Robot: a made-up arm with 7 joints. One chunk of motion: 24 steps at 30 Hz.
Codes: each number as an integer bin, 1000 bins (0 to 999) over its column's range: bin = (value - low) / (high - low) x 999, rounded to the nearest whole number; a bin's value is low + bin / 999 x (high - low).
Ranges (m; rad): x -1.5..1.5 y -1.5..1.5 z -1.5..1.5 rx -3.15..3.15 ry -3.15..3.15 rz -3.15..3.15
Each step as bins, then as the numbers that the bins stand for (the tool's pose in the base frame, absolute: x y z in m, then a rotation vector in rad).
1 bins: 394 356 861 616 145 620
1 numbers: -0.3168 -0.4309 1.0856 0.7347 -2.2356 0.7599
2 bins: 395 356 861 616 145 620
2 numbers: -0.3138 -0.4309 1.0856 0.7347 -2.2356 0.7599
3 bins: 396 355 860 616 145 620
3 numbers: -0.3108 -0.4339 1.0826 0.7347 -2.2356 0.7599
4 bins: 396 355 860 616 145 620
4 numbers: -0.3108 -0.4339 1.0826 0.7347 -2.2356 0.7599
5 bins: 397 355 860 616 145 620
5 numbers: -0.3078 -0.4339 1.0826 0.7347 -2.2356 0.7599
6 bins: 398 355 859 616 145 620
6 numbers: -0.3048 -0.4339 1.0796 0.7347 -2.2356 0.7599
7 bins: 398 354 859 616 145 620
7 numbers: -0.3048 -0.4369 1.0796 0.7347 -2.2356 0.7599
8 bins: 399 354 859 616 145 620
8 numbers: -0.3018 -0.4369 1.0796 0.7347 -2.2356 0.7599
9 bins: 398 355 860 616 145 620
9 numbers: -0.3048 -0.4339 1.0826 0.7347 -2.2356 0.7599
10 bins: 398 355 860 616 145 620
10 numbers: -0.3048 -0.4339 1.0826 0.7347 -2.2356 0.7599
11 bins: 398 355 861 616 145 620
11 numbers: -0.3048 -0.4339 1.0856 0.7347 -2.2356 0.7599
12 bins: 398 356 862 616 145 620
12 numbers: -0.3048 -0.4309 1.0886 0.7347 -2.2356 0.7599
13 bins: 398 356 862 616 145 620
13 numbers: -0.3048 -0.4309 1.0886 0.7347 -2.2356 0.7599
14 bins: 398 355 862 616 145 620
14 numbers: -0.3048 -0.4339 1.0886 0.7347 -2.2356 0.7599
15 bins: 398 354 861 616 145 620
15 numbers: -0.3048 -0.4369 1.0856 0.7347 -2.2356 0.7599
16 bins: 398 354 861 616 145 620
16 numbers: -0.3048 -0.4369 1.0856 0.7347 -2.2356 0.7599
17 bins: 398 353 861 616 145 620
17 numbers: -0.3048 -0.4399 1.0856 0.7347 -2.2356 0.7599
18 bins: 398 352 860 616 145 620
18 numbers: -0.3048 -0.4429 1.0826 0.7347 -2.2356 0.7599
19 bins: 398 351 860 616 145 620
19 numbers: -0.3048 -0.4459 1.0826 0.7347 -2.2356 0.7599
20 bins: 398 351 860 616 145 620
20 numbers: -0.3048 -0.4459 1.0826 0.7347 -2.2356 0.7599
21 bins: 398 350 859 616 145 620
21 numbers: -0.3048 -0.4489 1.0796 0.7347 -2.2356 0.7599
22 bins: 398 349 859 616 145 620
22 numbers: -0.3048 -0.4520 1.0796 0.7347 -2.2356 0.7599
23 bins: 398 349 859 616 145 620
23 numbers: -0.3048 -0.4520 1.0796 0.7347 -2.2356 0.7599
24 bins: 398 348 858 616 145 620
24 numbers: -0.3048 -0.4550 1.0766 0.7347 -2.2356 0.7599
